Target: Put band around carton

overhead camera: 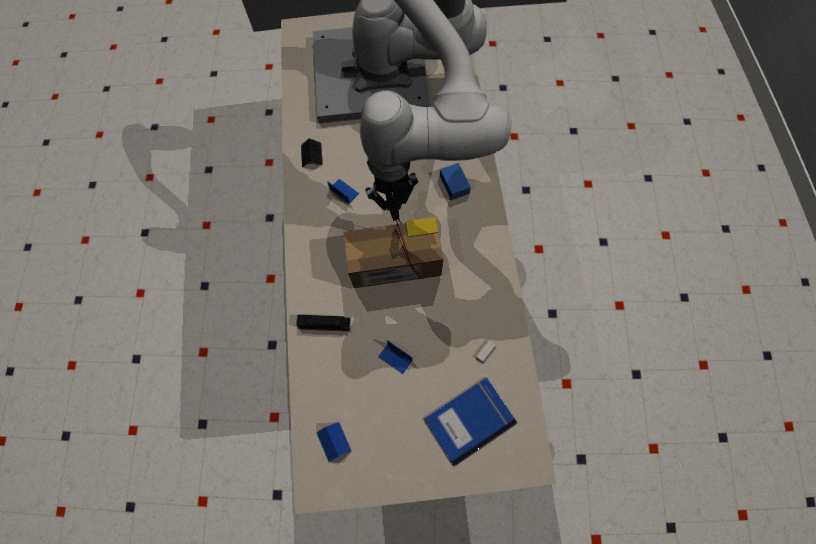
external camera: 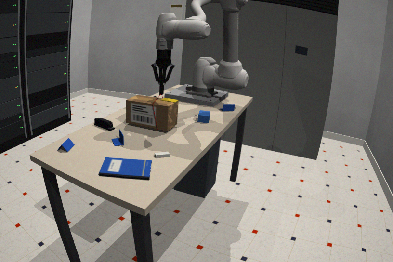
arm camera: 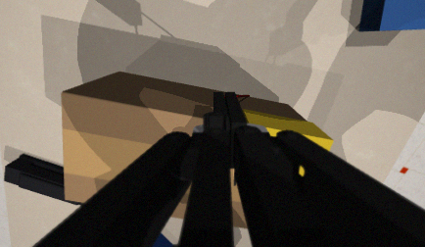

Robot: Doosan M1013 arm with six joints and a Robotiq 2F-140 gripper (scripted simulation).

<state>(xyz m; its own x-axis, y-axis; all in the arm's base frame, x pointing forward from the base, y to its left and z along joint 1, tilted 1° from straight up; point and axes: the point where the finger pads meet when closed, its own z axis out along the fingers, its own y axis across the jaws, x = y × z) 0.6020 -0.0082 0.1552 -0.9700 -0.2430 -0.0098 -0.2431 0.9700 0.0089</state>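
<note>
The yellow corner guard is 20 mm ahead of my hand, 70 mm to the left of it and 60 mm below it. The rest, counted from my hand: black bar: 230 mm ahead, 220 mm to the right, 170 mm below; then blue block: 160 mm behind, 190 mm to the left, 170 mm below; then brown carton: 80 mm ahead, 10 mm to the right, 110 mm below.
</note>
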